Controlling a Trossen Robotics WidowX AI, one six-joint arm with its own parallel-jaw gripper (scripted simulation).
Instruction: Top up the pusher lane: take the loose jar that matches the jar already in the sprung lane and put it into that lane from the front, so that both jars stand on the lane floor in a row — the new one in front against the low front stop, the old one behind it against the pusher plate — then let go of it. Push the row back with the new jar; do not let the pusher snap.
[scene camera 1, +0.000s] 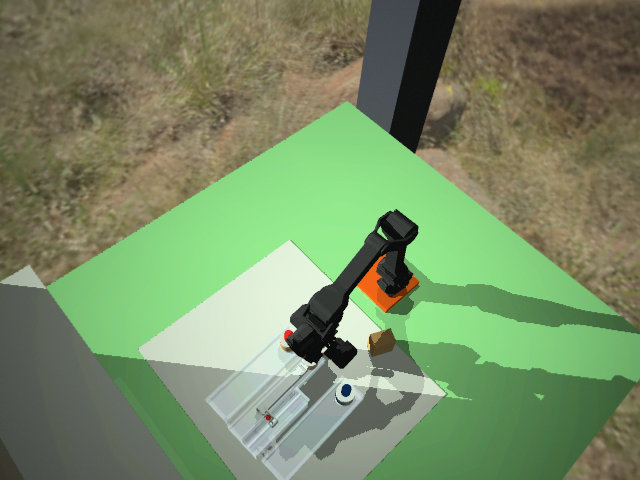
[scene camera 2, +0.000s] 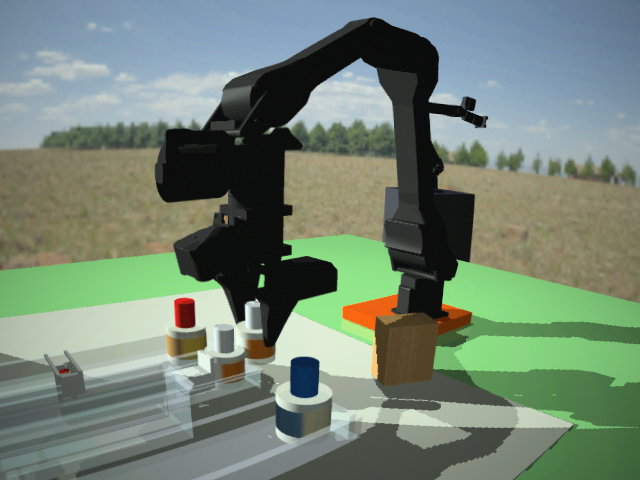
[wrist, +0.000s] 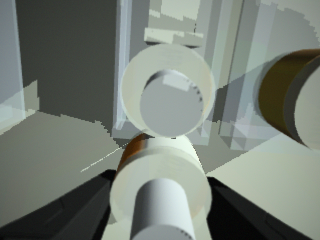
Labels:
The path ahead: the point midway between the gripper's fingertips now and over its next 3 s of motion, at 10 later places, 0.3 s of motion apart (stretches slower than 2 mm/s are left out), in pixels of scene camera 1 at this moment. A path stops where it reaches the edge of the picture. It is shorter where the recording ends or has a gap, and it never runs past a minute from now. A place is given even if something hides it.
The gripper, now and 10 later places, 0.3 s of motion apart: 321, 346; 320, 348; 319, 348; 318, 349; 318, 350; 317, 351; 316, 352; 314, 354; 313, 354; 313, 355; 312, 355

